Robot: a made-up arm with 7 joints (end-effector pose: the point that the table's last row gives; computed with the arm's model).
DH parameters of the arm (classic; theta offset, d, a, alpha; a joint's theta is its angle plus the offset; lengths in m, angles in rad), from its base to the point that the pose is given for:
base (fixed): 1.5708 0.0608 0 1.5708
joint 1: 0 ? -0.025 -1.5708
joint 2: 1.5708 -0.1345 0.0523 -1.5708
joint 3: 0 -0.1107 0.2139 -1.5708
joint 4: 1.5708 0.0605 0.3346 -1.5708
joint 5: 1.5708 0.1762 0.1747 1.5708
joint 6: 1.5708 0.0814 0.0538 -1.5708
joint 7: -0.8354 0 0.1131 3.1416
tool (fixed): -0.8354 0.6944 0 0
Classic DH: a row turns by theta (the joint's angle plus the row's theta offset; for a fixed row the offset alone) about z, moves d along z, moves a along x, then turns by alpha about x.
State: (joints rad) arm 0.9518 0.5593 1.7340 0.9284 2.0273 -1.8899 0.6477
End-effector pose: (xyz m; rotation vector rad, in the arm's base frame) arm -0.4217 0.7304 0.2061 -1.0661 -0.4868 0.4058
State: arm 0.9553 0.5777 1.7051 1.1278 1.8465 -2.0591 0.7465
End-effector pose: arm -0.5388 0.5456 0.3330 -0.7254 -0.5492 0.6339
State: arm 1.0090 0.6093 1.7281 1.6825 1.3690 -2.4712 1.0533
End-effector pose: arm -0.3944 -0.1029 0.4650 0.3085 -0.5300 0.9818
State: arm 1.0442 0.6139 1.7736 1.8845 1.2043 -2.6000 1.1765
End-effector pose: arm -0.2358 -0.2786 0.3790 0.6633 -0.4752 1.0535
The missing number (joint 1, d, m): -0.1002
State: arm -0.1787 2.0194 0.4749 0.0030 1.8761 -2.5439 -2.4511
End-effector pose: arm -0.6609 -0.8142 0.0142 0.5390 -1.4728 1.2155
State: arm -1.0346 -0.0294 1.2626 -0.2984 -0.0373 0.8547 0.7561
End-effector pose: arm -0.4194 0.7379 -0.3818 -1.0915 -0.7923 -0.3433
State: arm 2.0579 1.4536 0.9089 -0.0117 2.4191 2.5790 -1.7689
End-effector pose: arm -0.7111 -0.2927 -0.1372 2.1944 0.0489 -0.8890
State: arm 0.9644 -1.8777 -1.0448 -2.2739 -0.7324 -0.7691 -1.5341
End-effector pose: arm -0.7455 -0.3329 0.6624 -0.1256 -1.6705 0.5629
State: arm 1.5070 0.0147 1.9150 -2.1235 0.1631 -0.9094 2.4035
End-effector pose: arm -0.6153 0.4989 -0.2861 1.9426 -1.2519 -0.6426
